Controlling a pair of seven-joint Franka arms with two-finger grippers.
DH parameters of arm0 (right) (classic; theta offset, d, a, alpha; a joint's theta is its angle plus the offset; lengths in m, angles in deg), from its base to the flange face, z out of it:
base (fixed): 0 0 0 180
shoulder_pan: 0 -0.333 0 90
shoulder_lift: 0 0 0 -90
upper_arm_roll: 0 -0.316 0.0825 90
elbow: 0 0 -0.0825 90
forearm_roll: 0 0.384 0 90
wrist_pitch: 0 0 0.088 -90
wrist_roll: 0 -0.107 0 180
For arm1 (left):
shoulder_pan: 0 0.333 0 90
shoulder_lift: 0 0 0 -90
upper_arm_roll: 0 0.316 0.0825 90
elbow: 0 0 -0.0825 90
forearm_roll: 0 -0.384 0 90
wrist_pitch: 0 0 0.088 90
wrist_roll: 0 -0.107 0 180
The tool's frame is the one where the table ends.
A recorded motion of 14 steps. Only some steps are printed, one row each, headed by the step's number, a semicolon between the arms.
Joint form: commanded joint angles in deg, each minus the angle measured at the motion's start. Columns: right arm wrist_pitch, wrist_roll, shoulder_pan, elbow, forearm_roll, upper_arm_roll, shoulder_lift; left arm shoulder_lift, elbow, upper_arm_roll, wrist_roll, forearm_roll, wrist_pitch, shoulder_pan.
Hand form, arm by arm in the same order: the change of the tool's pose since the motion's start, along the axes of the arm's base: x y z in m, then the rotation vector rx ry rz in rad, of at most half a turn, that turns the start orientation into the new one. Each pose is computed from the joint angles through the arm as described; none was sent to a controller.
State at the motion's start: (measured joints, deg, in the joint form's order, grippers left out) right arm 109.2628 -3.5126 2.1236 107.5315 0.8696 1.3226 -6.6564; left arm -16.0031 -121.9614 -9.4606 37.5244 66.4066 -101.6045 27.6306
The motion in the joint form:
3: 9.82 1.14 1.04 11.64 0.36 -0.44 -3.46; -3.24 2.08 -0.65 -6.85 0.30 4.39 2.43
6: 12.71 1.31 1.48 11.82 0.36 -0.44 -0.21; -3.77 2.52 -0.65 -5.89 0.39 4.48 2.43
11: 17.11 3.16 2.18 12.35 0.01 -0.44 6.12; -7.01 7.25 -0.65 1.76 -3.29 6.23 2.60
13: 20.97 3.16 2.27 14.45 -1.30 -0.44 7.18; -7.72 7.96 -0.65 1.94 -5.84 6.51 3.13
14: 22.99 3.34 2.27 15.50 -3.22 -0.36 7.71; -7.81 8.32 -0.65 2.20 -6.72 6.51 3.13
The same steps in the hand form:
3: -0.0201 -0.0041 -0.0508 0.0002 -0.0290 0.0045; 0.0018 0.0107 -0.0115 -0.0641 -0.0899 -0.0511
6: -0.0064 -0.0092 -0.0770 -0.0009 -0.0196 -0.0013; 0.0037 0.0113 -0.0134 -0.0705 -0.0737 -0.0446
11: 0.0132 -0.0177 -0.1339 -0.0096 0.0237 0.0198; 0.0188 0.0198 -0.0162 -0.0687 0.0413 -0.0588
13: 0.0131 -0.0193 -0.1547 -0.0308 0.0135 0.0295; 0.0171 0.0264 -0.0209 -0.0454 0.0545 -0.0825
14: 0.0127 -0.0206 -0.1648 -0.0598 0.0087 0.0500; 0.0177 0.0276 -0.0205 -0.0339 0.0580 -0.0914

